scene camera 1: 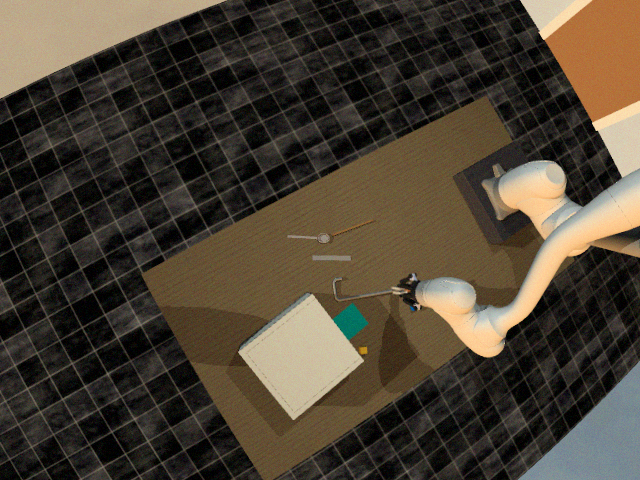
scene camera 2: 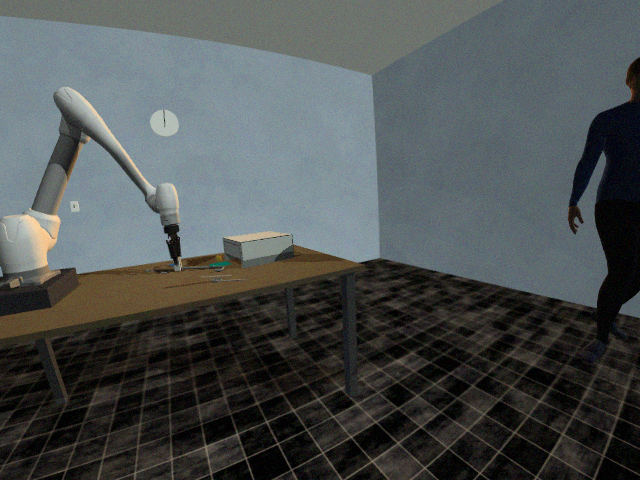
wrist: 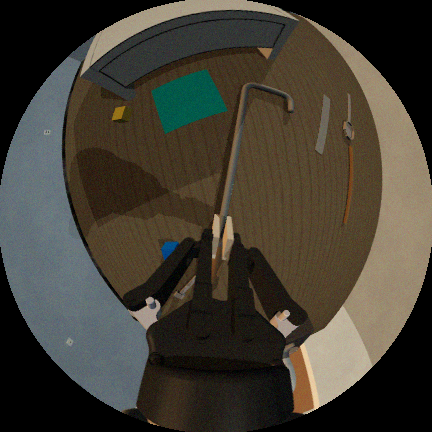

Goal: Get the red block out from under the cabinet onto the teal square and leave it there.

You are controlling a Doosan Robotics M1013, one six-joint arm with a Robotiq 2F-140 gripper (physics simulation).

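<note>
The pale cabinet stands on the table. The teal square lies flat in front of it, with no block on it. The red block does not show in any view. My gripper is shut on a grey metal hook, low over the table. The hook's shaft points toward the cabinet side, passing beside the teal square. Its bent end is outside the cabinet, turned away from the square.
A yellow block sits near the cabinet's corner. A blue block and a fork-like tool lie by the gripper. A flat grey bar and a long-handled tool lie across the table. A person stands beyond it.
</note>
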